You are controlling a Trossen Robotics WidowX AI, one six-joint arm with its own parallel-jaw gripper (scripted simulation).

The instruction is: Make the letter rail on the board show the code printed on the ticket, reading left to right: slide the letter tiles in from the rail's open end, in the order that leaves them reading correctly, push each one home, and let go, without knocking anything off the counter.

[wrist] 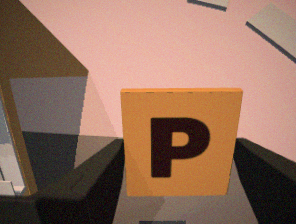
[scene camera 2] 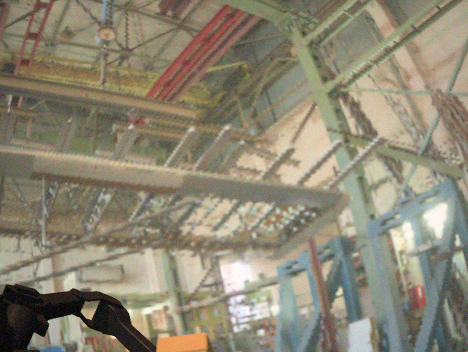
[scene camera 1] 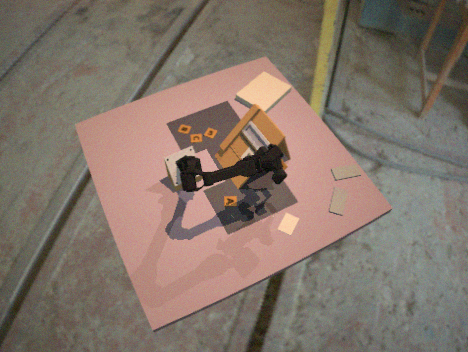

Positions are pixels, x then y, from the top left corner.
cream slab: scene camera 1 265, 90; not seen in the wrist view (out of frame); not seen in scene camera 2 (out of frame)
